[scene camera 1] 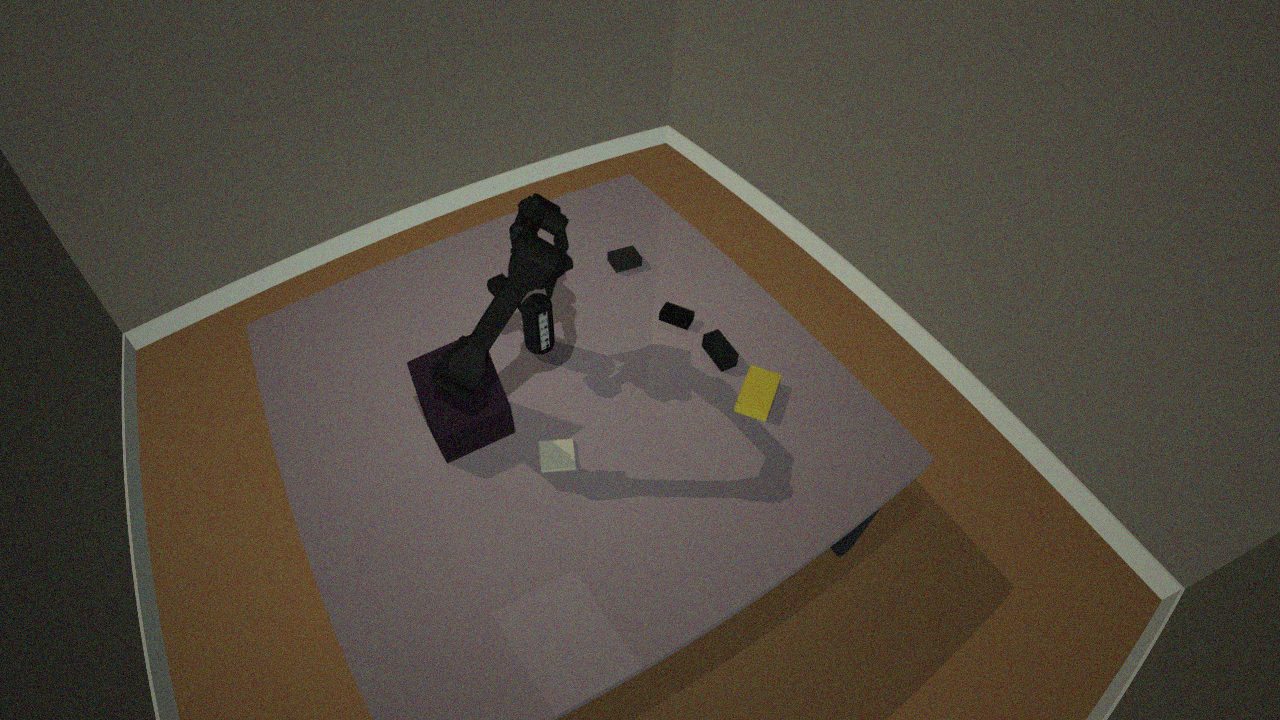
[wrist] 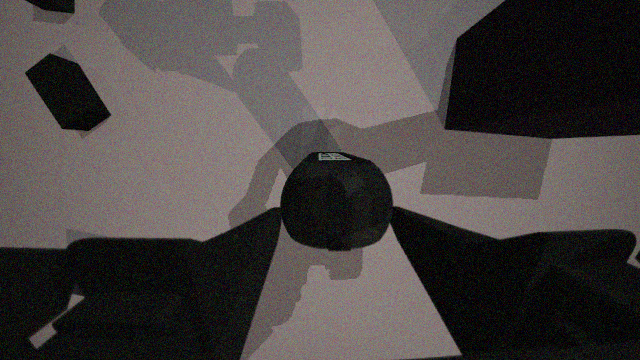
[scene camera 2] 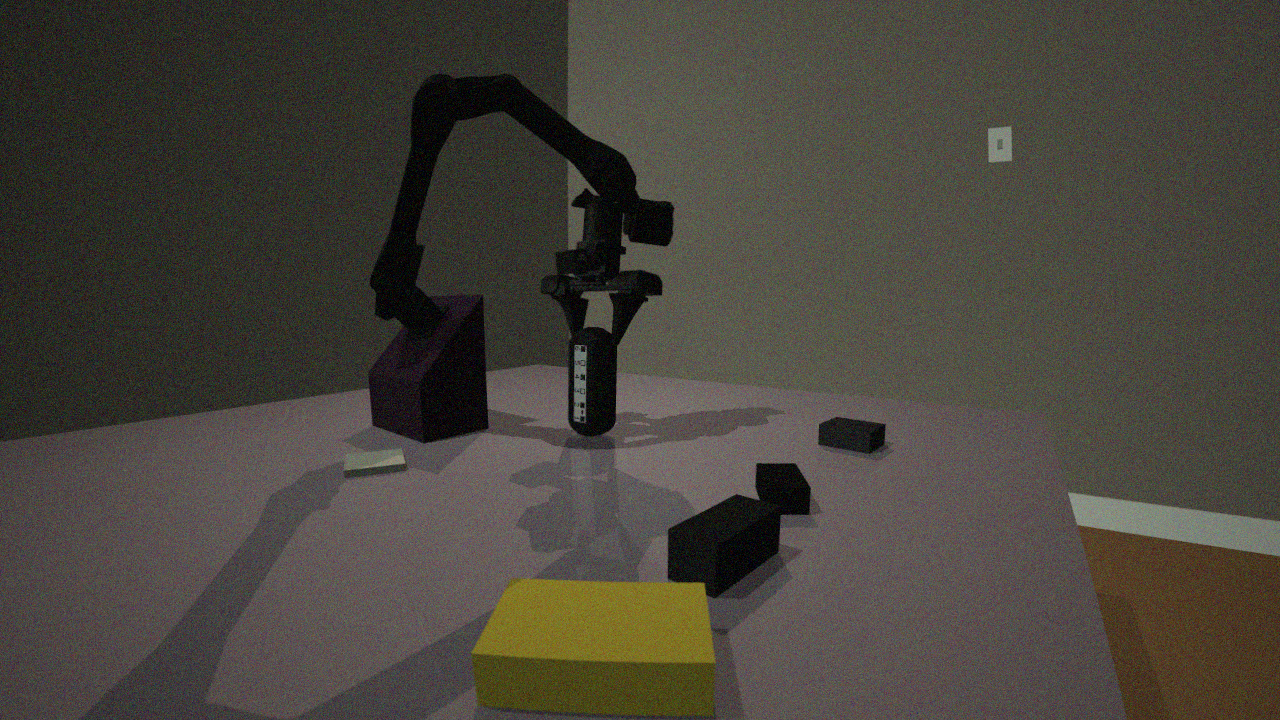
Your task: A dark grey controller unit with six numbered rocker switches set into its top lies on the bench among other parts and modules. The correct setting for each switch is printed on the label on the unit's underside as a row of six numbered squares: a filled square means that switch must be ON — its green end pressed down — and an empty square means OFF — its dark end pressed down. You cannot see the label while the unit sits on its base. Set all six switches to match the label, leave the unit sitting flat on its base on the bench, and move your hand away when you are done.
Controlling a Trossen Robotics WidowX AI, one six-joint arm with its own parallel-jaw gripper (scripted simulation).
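Scene camera 1 gives me a pale flat tile and a yellow block. Scene camera 2 shows the pale flat tile and the yellow block as well. In the wrist view the pale flat tile is out of frame, and the yellow block is out of frame in the wrist view too. On the pale flat tile, (scene camera 1: 556, 455) and (scene camera 2: 372, 458) are the same spot. On the yellow block, (scene camera 2: 548, 642) and (scene camera 1: 767, 399) are the same spot.
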